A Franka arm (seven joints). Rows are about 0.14 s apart.
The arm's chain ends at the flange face. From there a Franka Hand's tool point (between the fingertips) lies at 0.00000 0.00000 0.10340 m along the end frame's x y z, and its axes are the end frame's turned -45 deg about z.
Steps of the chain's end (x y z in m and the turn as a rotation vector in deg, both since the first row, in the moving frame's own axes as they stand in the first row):
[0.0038 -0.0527 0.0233 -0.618 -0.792 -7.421]
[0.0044 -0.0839 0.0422 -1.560 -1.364 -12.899]
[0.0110 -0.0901 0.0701 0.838 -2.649 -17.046]
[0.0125 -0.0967 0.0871 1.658 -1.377 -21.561]
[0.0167 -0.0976 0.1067 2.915 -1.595 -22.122]
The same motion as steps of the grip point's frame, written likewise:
[0.0381 -0.0347 0.0233 0.123 -0.997 -7.421]
[0.0588 -0.0555 0.0421 -0.139 -2.068 -12.899]
[0.0686 -0.0600 0.0700 2.466 -1.281 -17.046]
[0.0768 -0.0634 0.0870 2.146 0.199 -21.561]
[0.0814 -0.0631 0.1065 3.189 0.933 -22.122]

